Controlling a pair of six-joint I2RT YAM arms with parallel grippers.
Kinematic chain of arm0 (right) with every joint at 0, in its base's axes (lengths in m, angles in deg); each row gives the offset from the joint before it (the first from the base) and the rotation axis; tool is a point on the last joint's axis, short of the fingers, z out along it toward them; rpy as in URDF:
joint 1: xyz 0 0 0.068 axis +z
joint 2: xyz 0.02 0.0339 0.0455 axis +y
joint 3: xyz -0.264 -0.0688 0 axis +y
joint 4: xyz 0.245 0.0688 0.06 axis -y
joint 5: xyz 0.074 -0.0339 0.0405 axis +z
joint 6: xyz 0.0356 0 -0.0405 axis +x
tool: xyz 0 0 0 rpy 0 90 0
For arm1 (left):
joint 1: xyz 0 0 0.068 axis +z
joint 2: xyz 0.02 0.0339 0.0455 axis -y
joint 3: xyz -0.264 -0.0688 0 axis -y
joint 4: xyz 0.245 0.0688 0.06 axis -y
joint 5: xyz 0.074 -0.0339 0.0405 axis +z
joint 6: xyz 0.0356 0 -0.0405 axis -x
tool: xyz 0 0 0 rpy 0 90 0
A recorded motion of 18 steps. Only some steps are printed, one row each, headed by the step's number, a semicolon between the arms.
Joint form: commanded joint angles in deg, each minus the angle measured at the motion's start. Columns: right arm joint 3, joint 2, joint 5, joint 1, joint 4, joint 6; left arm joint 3, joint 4, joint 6, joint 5, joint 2, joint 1.
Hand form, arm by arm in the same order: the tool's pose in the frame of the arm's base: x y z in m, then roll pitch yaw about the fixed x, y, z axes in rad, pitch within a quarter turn. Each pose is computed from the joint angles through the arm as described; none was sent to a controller.
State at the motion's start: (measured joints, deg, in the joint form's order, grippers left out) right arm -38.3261 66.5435 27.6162 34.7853 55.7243 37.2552; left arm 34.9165 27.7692 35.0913 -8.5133 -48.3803 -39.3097
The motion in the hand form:
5: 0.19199 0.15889 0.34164 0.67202 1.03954 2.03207; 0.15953 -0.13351 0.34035 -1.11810 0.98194 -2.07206
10: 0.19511 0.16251 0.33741 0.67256 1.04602 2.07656; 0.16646 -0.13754 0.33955 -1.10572 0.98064 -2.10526
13: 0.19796 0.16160 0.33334 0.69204 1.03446 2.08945; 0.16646 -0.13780 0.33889 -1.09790 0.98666 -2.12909
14: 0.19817 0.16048 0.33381 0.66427 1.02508 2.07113; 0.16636 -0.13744 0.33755 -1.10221 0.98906 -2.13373
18: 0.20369 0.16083 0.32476 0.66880 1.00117 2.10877; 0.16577 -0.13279 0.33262 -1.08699 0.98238 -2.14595
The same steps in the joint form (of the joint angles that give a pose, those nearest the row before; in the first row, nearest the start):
5: 0.36 -0.19 7.53 0.11 1.67 0.54; 0.77 0.96 -0.90 -4.04 -1.63 1.52
10: 0.36 1.75 9.91 0.11 4.21 1.68; 1.21 3.60 -0.02 -7.21 -4.09 2.30
13: 0.88 2.54 9.82 -0.42 5.62 2.64; 1.03 4.22 0.15 -9.24 -4.27 2.57
14: 1.06 2.89 10.09 -0.68 7.54 3.52; 0.77 4.22 0.07 -9.41 -4.18 2.66
18: 2.03 5.87 11.67 -1.47 13.52 6.86; -0.90 6.16 1.21 -11.96 -3.57 3.97

